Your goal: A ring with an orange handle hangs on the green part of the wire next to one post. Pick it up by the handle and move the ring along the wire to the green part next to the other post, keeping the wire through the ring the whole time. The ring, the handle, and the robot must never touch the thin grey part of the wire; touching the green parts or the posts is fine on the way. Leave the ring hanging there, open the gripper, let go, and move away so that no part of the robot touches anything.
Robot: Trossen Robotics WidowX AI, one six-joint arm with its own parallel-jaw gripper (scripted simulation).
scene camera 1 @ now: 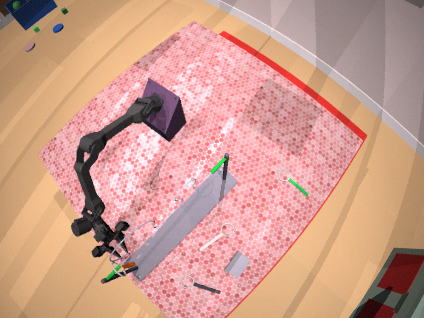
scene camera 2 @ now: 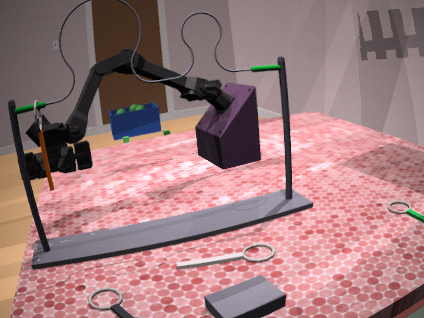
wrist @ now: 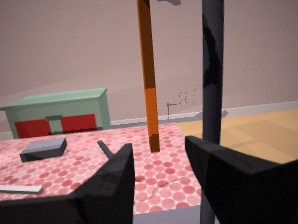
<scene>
I see my gripper [scene camera 2: 51, 171] and a grey block [wrist: 52, 148].
My gripper shows as well in scene camera 1 [scene camera 1: 124, 255] and in the wrist view [wrist: 159, 146].
</scene>
